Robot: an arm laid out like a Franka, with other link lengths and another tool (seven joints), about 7 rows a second.
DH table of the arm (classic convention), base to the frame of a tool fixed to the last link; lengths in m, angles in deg. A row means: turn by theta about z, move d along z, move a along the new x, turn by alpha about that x. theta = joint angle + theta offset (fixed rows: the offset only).
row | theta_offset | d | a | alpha
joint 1 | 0 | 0.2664 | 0 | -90
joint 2 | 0 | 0 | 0 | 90
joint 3 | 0 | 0.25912 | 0.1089 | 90
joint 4 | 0 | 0 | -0.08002 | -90
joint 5 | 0 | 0.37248 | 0 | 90
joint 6 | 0 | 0 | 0.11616 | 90
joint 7 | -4 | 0.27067 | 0.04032 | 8.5
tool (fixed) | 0 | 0.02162 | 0 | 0
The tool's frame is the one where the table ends.
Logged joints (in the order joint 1, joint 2, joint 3, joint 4, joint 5, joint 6, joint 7), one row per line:
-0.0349 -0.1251 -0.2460 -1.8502 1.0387 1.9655 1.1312
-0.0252 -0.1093 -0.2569 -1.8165 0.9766 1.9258 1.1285
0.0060 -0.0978 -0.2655 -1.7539 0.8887 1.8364 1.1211
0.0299 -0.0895 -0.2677 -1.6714 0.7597 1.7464 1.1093
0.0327 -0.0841 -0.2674 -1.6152 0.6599 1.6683 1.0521
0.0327 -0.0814 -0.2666 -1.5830 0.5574 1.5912 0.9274
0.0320 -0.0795 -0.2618 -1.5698 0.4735 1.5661 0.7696
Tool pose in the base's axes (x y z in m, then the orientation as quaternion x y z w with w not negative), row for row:
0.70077 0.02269 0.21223 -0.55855 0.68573 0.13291 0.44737
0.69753 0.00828 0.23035 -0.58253 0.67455 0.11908 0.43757
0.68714 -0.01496 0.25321 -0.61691 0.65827 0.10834 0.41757
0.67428 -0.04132 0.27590 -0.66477 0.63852 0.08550 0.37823
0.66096 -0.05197 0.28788 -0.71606 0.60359 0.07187 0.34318
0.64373 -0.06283 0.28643 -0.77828 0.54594 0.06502 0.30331
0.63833 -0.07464 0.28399 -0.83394 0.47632 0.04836 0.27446
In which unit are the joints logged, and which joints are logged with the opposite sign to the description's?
The joints are logged in radians. Opposite sign: joint 1, joint 2.
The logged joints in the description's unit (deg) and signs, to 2 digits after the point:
2.00 7.17 -14.09 -106.01 59.51 112.61 64.81
1.44 6.26 -14.72 -104.08 55.96 110.34 64.66
-0.34 5.60 -15.21 -100.49 50.92 105.22 64.23
-1.71 5.13 -15.34 -95.76 43.53 100.06 63.56
-1.87 4.82 -15.32 -92.54 37.81 95.59 60.28
-1.87 4.66 -15.28 -90.70 31.94 91.17 53.14
-1.83 4.56 -15.00 -89.94 27.13 89.73 44.09

